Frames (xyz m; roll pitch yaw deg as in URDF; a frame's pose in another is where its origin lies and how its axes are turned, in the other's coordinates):
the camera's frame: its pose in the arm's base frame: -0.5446 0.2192 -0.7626 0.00 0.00 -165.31
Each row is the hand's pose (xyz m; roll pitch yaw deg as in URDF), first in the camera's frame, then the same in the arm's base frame.
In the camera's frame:
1: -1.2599 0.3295 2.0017 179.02 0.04 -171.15
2: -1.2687 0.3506 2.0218 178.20 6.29 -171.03
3: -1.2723 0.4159 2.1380 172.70 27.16 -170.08
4: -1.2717 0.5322 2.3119 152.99 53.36 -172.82
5: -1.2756 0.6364 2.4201 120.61 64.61 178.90
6: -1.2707 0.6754 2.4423 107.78 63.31 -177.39
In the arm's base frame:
1: 0.7577 0.2200 1.2391 179.02 0.04 23.54
2: 0.7715 0.2018 1.2592 178.20 6.29 23.66
3: 0.7916 0.1395 1.3754 172.70 27.16 24.61
4: 0.8205 0.0269 1.5493 152.99 53.36 21.87
5: 0.8507 -0.0729 1.6575 120.61 64.61 13.59
6: 0.8558 -0.1119 1.6797 107.78 63.31 17.30

